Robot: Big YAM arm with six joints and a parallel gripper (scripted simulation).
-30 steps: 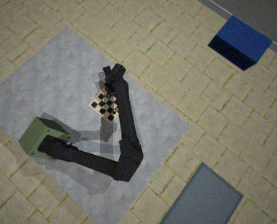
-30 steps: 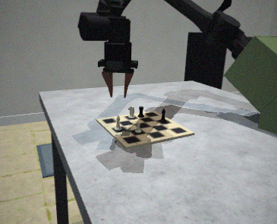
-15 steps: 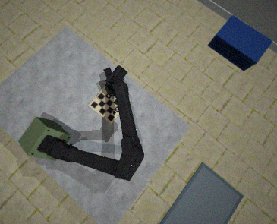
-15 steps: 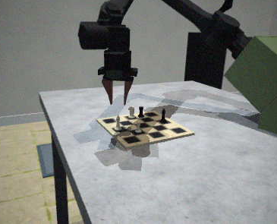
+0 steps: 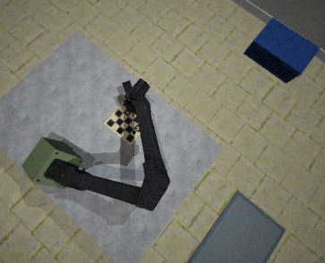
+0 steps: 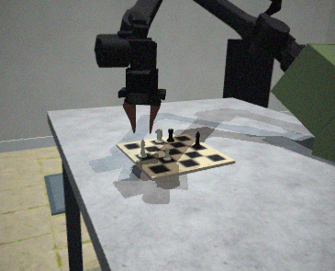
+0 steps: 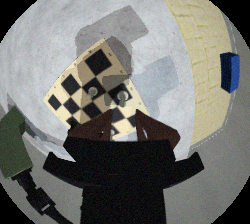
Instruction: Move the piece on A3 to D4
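Right now the white pawn is 40 mm behind my hand, 50 mm to the left of it and 50 mm below it. The rest, counted from my hand: chessboard (80 mm behind, 20 mm to the left, 70 mm below).
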